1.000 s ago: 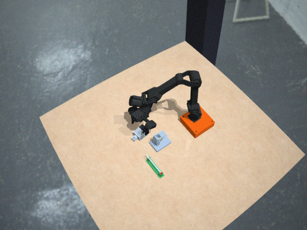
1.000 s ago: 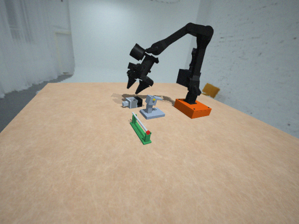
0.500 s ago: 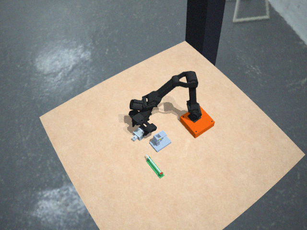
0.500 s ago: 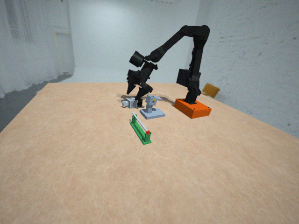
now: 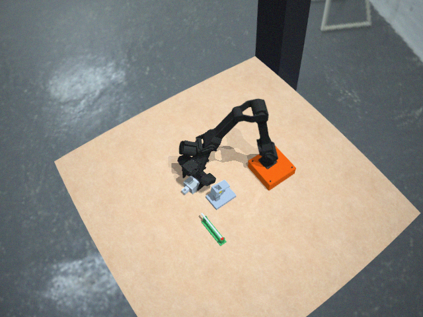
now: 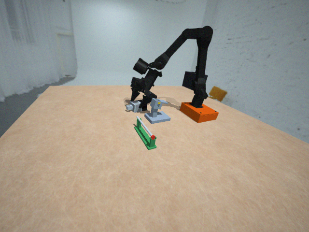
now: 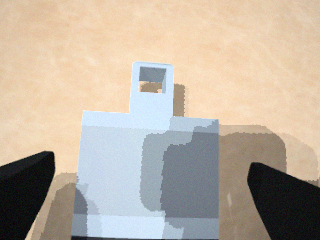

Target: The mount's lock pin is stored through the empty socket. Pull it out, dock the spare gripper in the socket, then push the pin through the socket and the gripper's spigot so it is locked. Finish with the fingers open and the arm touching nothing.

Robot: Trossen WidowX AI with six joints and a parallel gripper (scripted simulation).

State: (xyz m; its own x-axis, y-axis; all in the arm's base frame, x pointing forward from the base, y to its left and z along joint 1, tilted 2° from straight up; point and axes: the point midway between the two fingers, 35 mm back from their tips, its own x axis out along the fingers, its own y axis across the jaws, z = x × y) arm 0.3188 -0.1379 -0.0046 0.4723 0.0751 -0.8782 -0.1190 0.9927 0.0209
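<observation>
Now: gripper tip 1 cm past the spare gripper and 1 cm above it. Also, from my gripper tip: mount 13 cm to the left, 7 cm behind, 2 cm above; then green cradle 24 cm to the left, 6 cm ahead, 1 cm below.
</observation>
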